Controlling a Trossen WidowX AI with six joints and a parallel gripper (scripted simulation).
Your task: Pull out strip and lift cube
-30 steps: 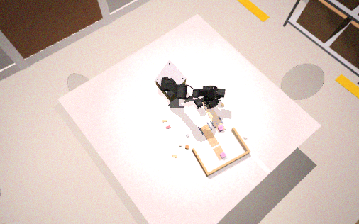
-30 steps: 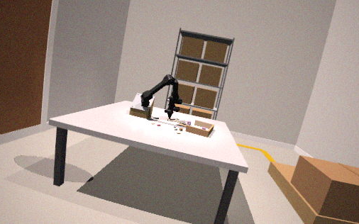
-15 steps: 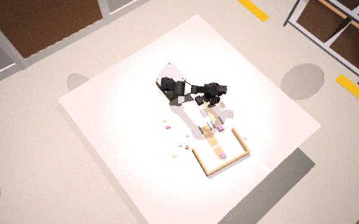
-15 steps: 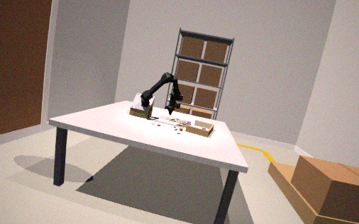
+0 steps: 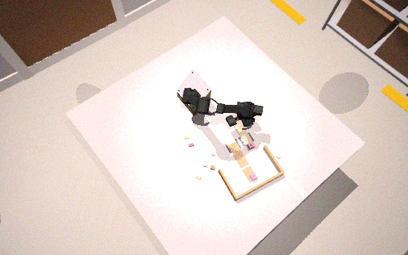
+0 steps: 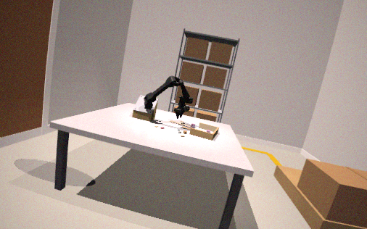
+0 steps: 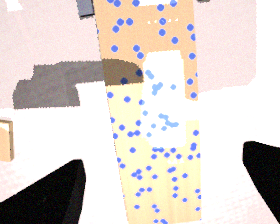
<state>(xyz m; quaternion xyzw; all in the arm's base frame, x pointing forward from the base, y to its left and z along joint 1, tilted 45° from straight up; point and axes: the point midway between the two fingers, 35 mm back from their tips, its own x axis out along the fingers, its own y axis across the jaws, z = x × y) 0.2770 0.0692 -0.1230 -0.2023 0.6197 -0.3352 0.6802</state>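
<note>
Now: gripper tip 140 mm short of the strip, 130 mm to the left of it and 50 mm above it.
</note>
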